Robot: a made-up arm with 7 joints.
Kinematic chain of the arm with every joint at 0, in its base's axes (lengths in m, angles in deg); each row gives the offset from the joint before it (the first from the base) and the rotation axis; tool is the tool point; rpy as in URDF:
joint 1: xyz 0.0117 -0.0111 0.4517 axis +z
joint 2: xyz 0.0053 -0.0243 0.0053 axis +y
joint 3: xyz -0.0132 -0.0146 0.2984 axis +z
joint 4: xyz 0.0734 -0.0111 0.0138 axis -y
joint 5: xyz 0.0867 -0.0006 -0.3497 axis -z
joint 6: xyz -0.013 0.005 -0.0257 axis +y
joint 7: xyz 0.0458 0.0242 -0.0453 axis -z
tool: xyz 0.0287 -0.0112 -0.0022 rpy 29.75 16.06 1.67
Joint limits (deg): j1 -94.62..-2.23 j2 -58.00..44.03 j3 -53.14..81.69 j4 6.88..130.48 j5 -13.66..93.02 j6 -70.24..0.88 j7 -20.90..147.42
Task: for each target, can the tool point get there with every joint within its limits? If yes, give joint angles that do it. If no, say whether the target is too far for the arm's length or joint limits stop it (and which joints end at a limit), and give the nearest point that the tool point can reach.
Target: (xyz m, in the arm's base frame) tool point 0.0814 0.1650 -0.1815
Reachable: no: joint limits stop it (at a limit: joint 1, joint 2, joint 6, joint 7) | nearest point 0.1731 0.0710 0.2148 | short by 0.417 m
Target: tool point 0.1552 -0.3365 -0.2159
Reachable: no: joint limits stop it (at a limit: joint 2, joint 6, joint 7) | nearest point 0.1386 -0.2987 0.1899 | short by 0.408 m
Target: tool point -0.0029 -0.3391 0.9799
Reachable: yes | joints -42.96 -19.68 -21.55 85.44 47.03 -50.92 20.76
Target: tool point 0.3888 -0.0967 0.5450
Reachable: yes | joints -54.91 2.76 52.32 37.92 35.77 -38.85 42.75
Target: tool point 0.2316 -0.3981 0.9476
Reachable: yes | joints -45.80 -1.29 -5.26 97.60 41.20 -33.58 106.11
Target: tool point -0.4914 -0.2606 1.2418
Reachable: no: too far | nearest point -0.3908 -0.2107 1.0869 | short by 0.191 m
